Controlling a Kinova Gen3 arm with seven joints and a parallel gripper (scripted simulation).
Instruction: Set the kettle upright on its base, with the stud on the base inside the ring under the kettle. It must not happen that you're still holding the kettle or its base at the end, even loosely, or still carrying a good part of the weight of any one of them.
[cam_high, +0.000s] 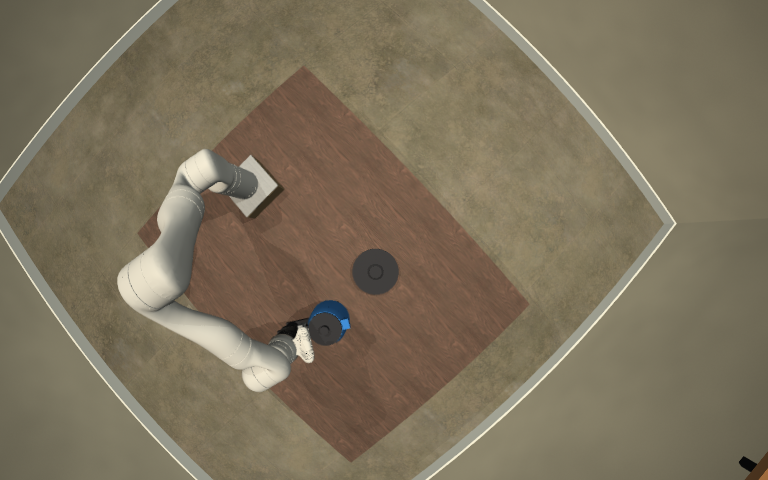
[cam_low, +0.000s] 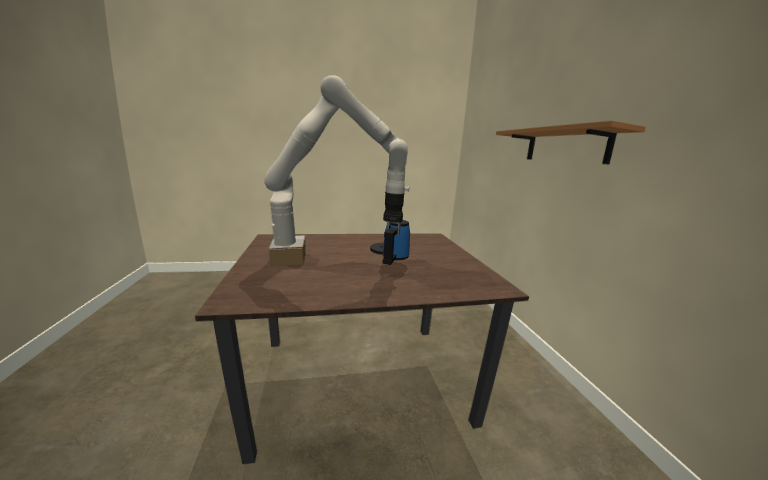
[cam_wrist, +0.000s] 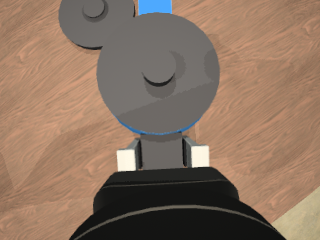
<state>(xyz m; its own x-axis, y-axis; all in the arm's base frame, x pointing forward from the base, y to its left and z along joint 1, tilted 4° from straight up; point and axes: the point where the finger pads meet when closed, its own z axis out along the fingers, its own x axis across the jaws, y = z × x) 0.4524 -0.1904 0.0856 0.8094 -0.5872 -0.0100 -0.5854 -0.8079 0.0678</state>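
Right now my hand is 2 cm short of the blue kettle, 2 cm to the right of it and 5 cm above it. From my hand the other things lie so: round dark base (5 cm ahead, 26 cm to the left, 17 cm below).
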